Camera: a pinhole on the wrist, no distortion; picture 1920 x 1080 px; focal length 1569.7 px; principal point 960.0 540.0 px. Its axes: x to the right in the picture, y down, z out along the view. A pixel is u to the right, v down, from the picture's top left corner.
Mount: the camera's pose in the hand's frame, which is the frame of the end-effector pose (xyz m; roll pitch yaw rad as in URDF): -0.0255 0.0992 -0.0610 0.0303 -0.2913 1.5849
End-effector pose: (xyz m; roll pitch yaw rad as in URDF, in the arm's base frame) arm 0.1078 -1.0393 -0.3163 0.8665 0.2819 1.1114
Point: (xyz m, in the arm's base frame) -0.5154 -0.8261 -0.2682
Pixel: behind the camera
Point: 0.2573 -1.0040 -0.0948
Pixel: 1462.9 277.0
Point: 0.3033 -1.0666 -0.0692
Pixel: 1309.2 517.4
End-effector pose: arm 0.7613 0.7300 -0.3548 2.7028 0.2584 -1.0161
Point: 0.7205 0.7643 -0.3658
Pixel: 58.7 896.1
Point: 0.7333 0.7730 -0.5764
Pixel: 407.1 438.1
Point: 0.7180 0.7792 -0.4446
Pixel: 285.3 719.0
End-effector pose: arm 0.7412 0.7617 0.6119 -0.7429 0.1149 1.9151
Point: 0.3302 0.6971 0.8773
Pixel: 1481.2 364.9
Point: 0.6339 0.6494 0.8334
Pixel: 753.7 919.2
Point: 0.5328 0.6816 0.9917
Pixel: 837.5 665.0
